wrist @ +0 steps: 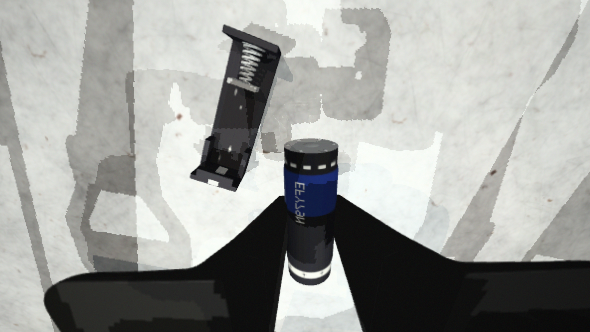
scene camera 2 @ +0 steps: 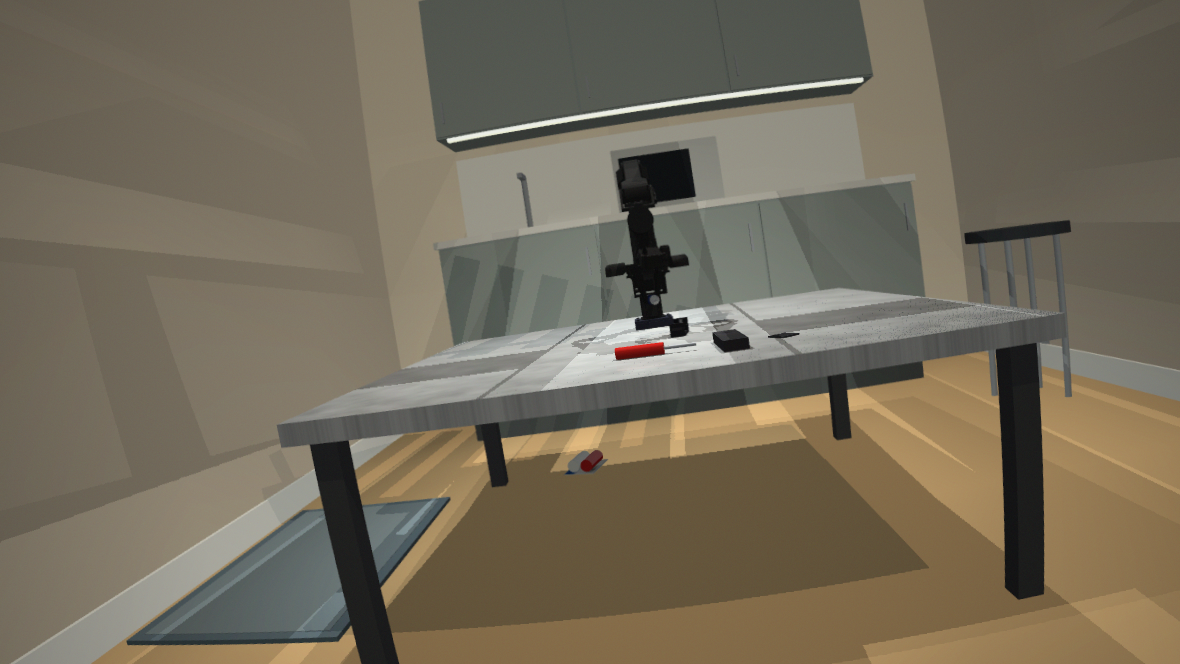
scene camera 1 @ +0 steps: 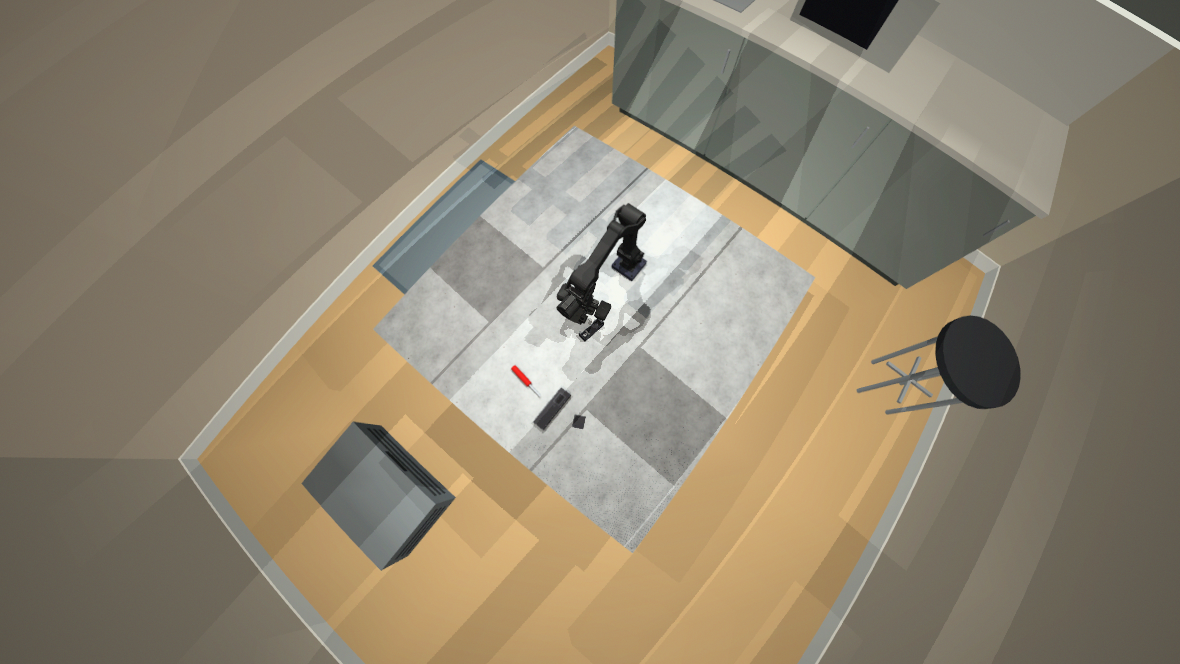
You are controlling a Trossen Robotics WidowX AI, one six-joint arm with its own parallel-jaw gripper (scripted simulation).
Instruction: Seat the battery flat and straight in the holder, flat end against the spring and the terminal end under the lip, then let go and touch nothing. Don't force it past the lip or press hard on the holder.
Labels:
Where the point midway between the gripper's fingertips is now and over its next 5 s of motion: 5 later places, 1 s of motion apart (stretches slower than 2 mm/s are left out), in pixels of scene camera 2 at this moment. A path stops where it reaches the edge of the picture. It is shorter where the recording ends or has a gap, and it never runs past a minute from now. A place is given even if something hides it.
My gripper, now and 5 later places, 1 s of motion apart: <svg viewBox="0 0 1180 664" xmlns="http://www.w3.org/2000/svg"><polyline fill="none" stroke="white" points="652,303 677,311 678,319 679,322 678,323 679,325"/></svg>

